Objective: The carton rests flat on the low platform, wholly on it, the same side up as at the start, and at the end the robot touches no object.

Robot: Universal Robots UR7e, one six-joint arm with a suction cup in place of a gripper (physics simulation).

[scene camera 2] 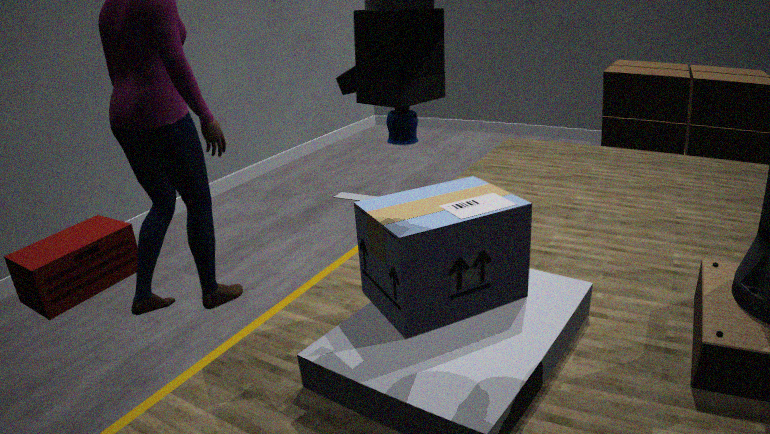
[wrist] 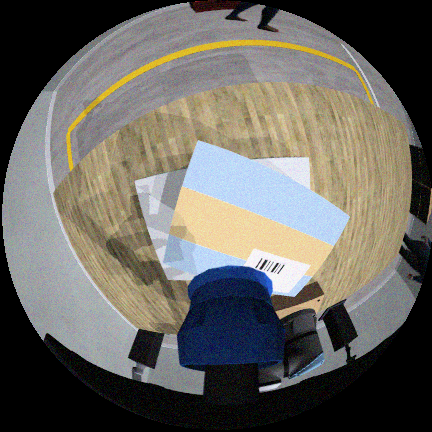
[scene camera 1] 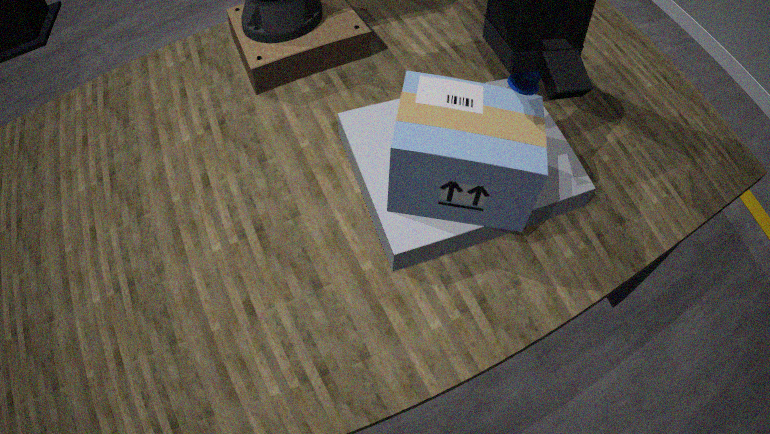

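Pixels of known places: hand at its tool point: (scene camera 2: pixel 402 140) (wrist: pixel 230 295) (scene camera 1: pixel 523 83); arm's base at its link origin: (wrist: pixel 295 320) (scene camera 1: pixel 281 18).
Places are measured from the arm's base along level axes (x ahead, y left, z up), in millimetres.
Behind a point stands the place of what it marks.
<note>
The blue carton (scene camera 1: pixel 466 186) {y 157, x 474, z 61 mm} (scene camera 2: pixel 447 269) {y 239, x 372, z 57 mm} (wrist: pixel 260 200) {y 190, x 459, z 110 mm} rests on the low platform (scene camera 1: pixel 369 172) {y 70, x 374, z -19 mm} (scene camera 2: pixel 560 291) {y 96, x 288, z -18 mm} (wrist: pixel 300 170) {y 85, x 472, z -18 mm} and looks level. Its tape and barcode label face up, and the arrows on its sides point up. It is turned relative to the platform. In scene camera 1 its front right bottom corner sticks out past the platform's front edge; in scene camera 2 its left bottom corner reaches past the far left edge. My suction gripper (scene camera 1: pixel 524 88) (scene camera 2: pixel 402 142) (wrist: pixel 231 275) is off and empty, held above the carton's level and apart from it.
My arm's wooden base block (scene camera 1: pixel 310 51) {y 37, x 110, z -8 mm} (scene camera 2: pixel 727 350) {y 142, x 61, z -7 mm} stands on the table beside the platform. A person (scene camera 2: pixel 148 97) stands on the floor past the yellow line (scene camera 2: pixel 231 340) {y 387, x 618, z -66 mm}, near a red crate (scene camera 2: pixel 70 269). Brown boxes (scene camera 2: pixel 647 102) are stacked at the back right.
</note>
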